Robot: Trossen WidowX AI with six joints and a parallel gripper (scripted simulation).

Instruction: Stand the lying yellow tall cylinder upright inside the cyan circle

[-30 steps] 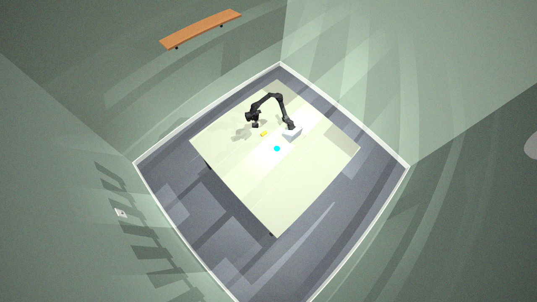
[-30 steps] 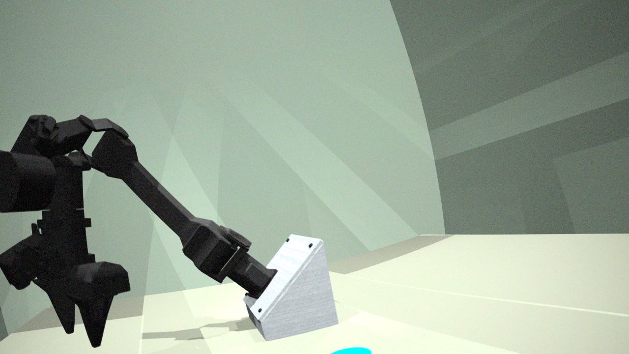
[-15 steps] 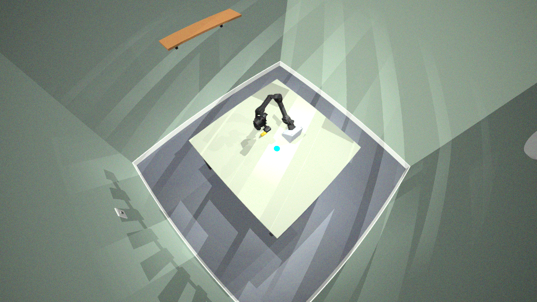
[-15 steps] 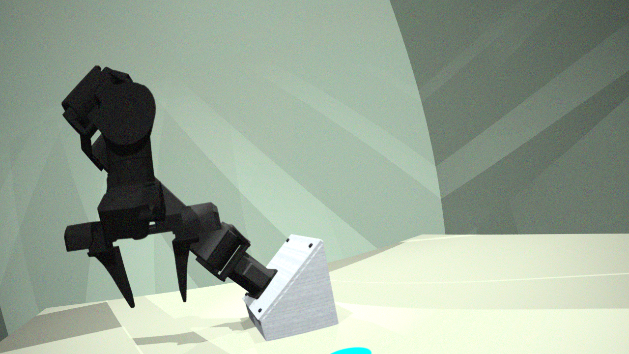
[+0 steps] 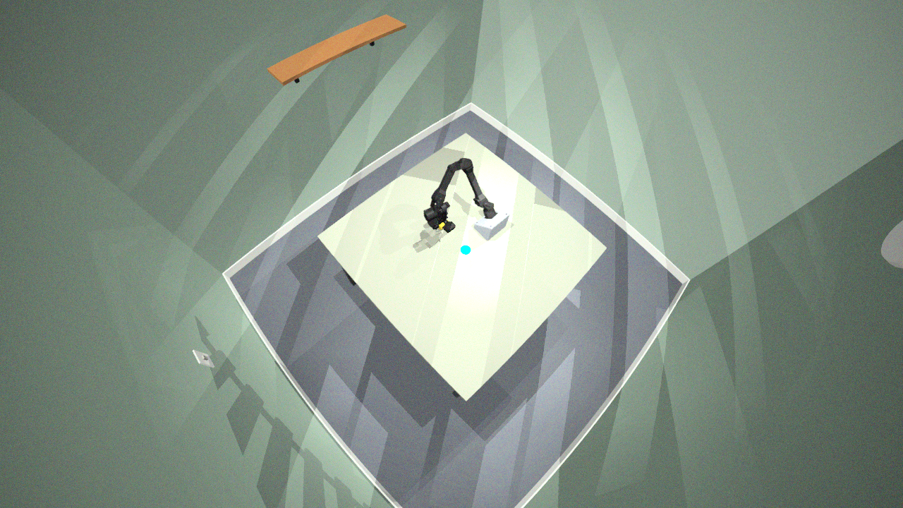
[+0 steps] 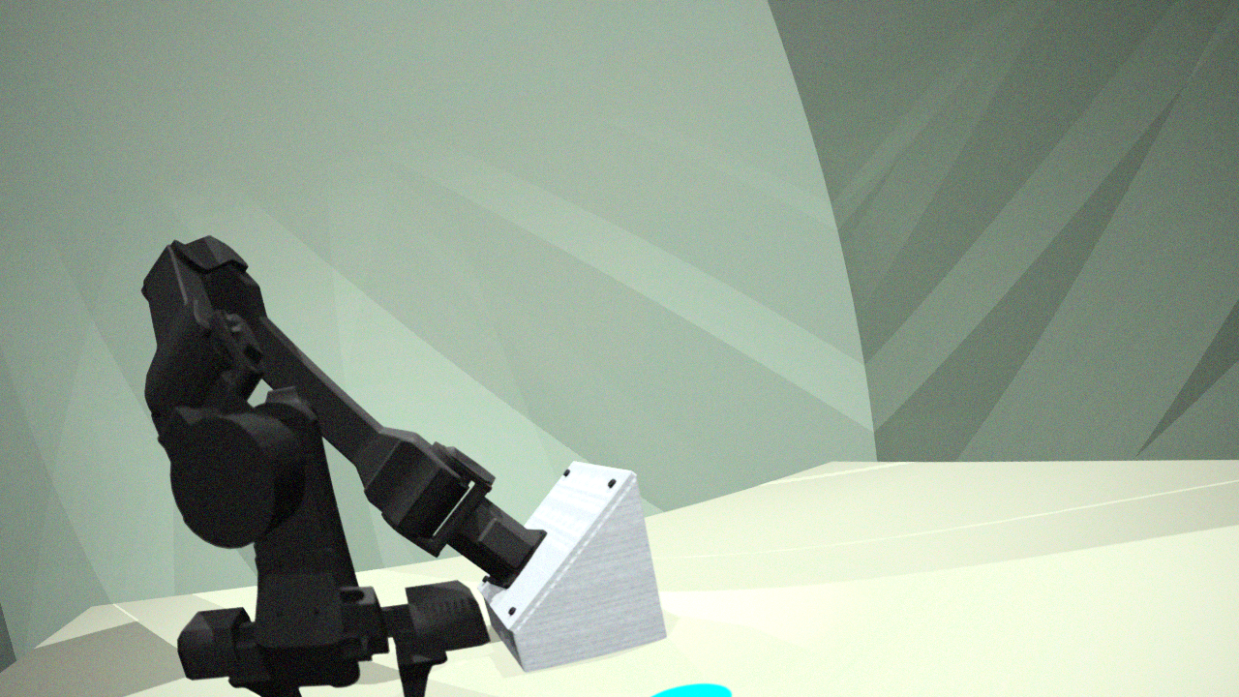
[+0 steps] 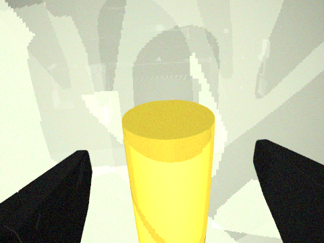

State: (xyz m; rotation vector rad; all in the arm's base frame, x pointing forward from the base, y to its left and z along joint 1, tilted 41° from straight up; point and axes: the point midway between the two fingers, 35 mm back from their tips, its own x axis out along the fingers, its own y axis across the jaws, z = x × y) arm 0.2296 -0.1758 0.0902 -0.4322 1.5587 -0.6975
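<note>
My gripper tip is 21 cm to the right of the cyan circle, 2 cm above it and 1 cm short of it. The rest, counted from my gripper tip: yellow tall cylinder (2 cm behind).
</note>
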